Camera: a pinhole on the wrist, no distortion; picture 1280 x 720 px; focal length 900.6 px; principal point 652.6 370.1 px. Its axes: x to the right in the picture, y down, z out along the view. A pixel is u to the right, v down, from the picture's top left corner.
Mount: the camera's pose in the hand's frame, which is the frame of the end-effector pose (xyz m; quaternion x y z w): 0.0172 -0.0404 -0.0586 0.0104 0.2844 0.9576 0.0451
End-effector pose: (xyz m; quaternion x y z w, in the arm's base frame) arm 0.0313 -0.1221 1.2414 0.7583 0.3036 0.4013 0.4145
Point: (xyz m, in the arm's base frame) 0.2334 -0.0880 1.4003
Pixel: 114.2 80.9
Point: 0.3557 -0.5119 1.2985
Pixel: 929.8 376.7
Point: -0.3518 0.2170 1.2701
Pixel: behind the camera
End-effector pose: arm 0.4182 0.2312 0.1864 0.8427 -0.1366 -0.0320 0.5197
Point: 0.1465 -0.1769 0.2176
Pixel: 978.1 395.0
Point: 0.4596 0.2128 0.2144
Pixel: 386.6 69.8
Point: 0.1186 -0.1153 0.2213
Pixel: 1091.9 380.3
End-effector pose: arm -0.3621 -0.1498 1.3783 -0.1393 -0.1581 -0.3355 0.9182
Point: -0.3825 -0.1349 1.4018
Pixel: 984.9 591.3
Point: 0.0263 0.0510 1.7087
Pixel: 240.2 100.0
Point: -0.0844 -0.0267 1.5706
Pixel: 238.2 33.7
